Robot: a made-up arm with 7 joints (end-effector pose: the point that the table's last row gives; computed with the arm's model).
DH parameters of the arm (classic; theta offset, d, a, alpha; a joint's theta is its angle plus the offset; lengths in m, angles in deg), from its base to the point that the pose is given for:
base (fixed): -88.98 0 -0.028 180
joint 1: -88.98 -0.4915 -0.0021 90
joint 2: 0 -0.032 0.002 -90
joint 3: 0 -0.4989 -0.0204 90
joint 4: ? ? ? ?
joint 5: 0 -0.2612 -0.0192 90
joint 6: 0 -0.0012 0.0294 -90
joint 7: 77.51 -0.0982 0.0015 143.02
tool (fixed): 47.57 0.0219 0 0
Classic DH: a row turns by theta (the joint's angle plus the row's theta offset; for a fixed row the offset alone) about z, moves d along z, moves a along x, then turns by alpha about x.
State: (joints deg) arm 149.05 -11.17 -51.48 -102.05 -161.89 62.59 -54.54
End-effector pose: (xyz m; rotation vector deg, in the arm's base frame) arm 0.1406 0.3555 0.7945 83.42 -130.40 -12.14
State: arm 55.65 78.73 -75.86 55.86 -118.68 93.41 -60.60
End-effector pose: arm 0.4613 -0.4178 0.7024 29.99 56.90 -142.26
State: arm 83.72 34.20 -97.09 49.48 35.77 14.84 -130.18
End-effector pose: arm 0.2810 -0.2840 1.1156 26.83 36.33 101.05
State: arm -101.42 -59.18 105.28 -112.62 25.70 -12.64 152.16
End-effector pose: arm -0.2562 -0.2451 0.7882 -113.25 -36.72 21.16
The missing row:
joint 4: 0 0.0451 0.0094 -90
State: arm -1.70 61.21 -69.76 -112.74 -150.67 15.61 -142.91
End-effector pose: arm 0.2225 -0.3092 0.8048 92.35 44.22 -49.86
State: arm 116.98 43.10 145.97 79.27 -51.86 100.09 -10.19
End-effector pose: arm -0.3247 -0.0969 0.8993 151.89 -39.76 -24.84
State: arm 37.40 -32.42 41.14 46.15 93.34 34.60 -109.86
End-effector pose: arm -0.3230 0.0168 1.1931 59.07 24.34 -63.30
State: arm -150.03 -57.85 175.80 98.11 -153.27 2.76 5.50
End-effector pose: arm 0.5577 -0.1591 0.4447 125.57 40.19 71.40
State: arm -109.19 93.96 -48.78 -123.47 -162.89 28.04 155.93
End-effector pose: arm 0.1038 0.3675 0.7160 26.61 22.22 62.44
